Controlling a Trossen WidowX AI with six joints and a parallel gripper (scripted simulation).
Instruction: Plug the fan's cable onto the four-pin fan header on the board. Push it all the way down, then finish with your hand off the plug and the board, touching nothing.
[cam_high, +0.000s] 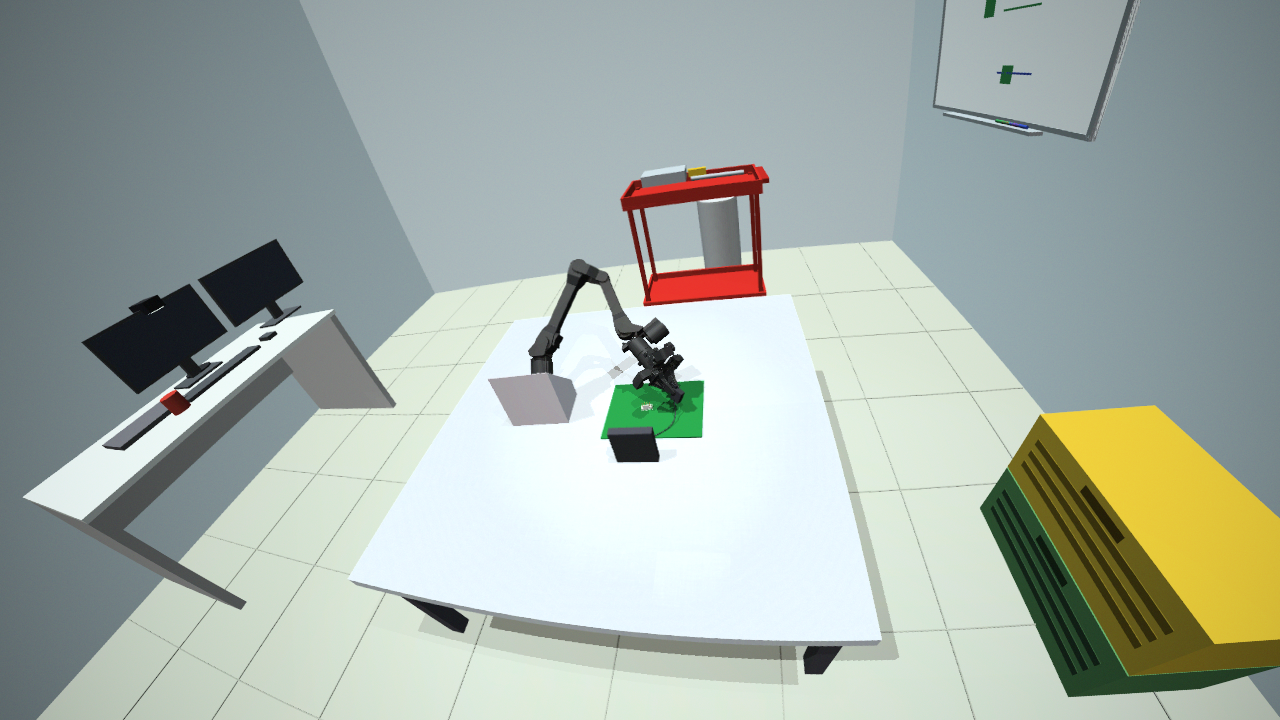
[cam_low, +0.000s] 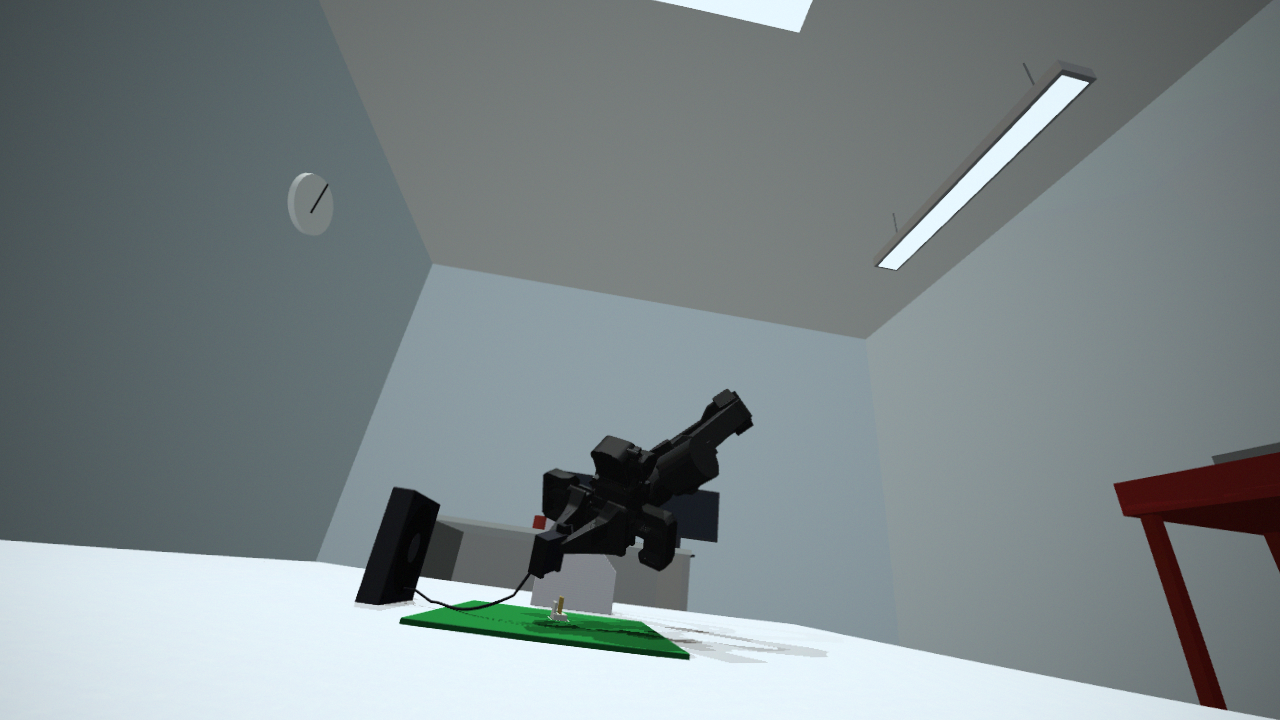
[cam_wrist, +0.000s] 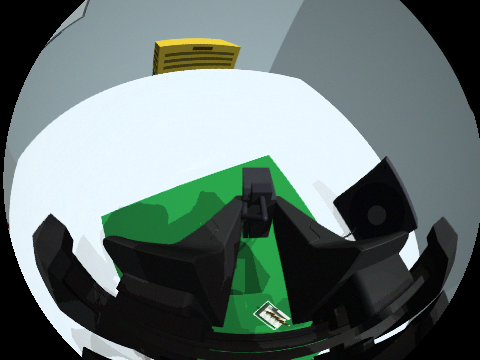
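Right now the green board is 80 mm behind my gripper tip, 10 mm to the left of it and 90 mm below it. The rest, counted from my gripper tip: black plug 10 mm below; black fan 90 mm behind, 180 mm to the right, 20 mm below; four-pin header 110 mm behind, 10 mm to the left, 80 mm below.
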